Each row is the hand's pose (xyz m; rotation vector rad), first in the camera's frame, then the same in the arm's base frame.
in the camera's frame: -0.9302 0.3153 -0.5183 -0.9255 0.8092 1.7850
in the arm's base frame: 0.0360 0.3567 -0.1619 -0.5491 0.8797 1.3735
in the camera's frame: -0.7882 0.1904 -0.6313 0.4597 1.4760 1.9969
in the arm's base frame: 0.0956 0.1907 -0.2940 0.8344 1.1289 1.6523
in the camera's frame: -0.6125 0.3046 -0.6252 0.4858 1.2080 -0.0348
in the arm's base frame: 0.3049 0.2014 -0.2888 0.8832 1.0955 -0.4308
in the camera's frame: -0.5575 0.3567 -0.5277 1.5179 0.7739 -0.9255
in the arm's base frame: 0.3795 0.2087 -0.1907 1.8388 0.4578 -1.3143
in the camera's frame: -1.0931 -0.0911 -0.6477 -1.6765 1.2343 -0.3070
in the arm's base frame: -0.3093 0.1009 -0.3162 -1.2580 1.6788 -0.5181
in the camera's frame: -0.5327 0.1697 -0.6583 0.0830 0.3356 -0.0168
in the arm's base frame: 0.3063 0.0491 -0.3384 0.2699 0.3448 -0.5186
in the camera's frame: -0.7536 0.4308 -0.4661 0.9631 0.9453 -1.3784
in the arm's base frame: 0.2472 0.3631 -0.1108 1.3275 0.8283 -1.7975
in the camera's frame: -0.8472 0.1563 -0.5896 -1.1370 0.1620 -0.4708
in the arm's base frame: 0.0278 0.1861 -0.2519 -0.9984 0.5167 -0.8922
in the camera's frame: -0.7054 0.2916 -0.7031 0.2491 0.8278 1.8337
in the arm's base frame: 0.2171 0.2446 -0.3616 0.5149 0.6214 1.3827
